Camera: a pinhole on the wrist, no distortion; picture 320 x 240 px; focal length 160.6 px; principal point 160.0 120.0 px. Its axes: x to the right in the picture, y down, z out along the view. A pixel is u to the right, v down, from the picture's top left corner.
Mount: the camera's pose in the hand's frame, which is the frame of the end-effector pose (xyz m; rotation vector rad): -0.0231 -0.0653 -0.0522 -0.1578 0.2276 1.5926
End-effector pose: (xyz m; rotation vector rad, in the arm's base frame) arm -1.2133 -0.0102 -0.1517 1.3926 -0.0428 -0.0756
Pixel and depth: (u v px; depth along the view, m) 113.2 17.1 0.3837
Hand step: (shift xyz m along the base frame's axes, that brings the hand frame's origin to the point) 0.2138 -0.3608 -0.0175
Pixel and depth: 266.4 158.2 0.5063
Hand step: -0.1511 -0.2794 0.4400
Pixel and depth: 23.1 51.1 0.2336
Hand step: 0.0713 -0.2557 -0.1589
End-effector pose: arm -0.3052 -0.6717 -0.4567 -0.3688 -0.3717 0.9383
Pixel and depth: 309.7 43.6 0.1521
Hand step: -0.0778 0.1097 0.0068
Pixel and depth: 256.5 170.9 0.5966
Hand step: -0.6130 0.1253 0.1689
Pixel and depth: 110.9 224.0 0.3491
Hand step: -0.2097 -0.1938 0.2898
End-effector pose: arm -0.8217 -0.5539 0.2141 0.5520 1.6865 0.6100
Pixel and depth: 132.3 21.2 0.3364
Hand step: 0.2342 0.1318 -0.2143
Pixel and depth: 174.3 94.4 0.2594
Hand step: 0.1836 0.0530 -0.0378
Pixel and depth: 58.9 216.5 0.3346
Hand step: 0.3580 -0.2447 -0.0334
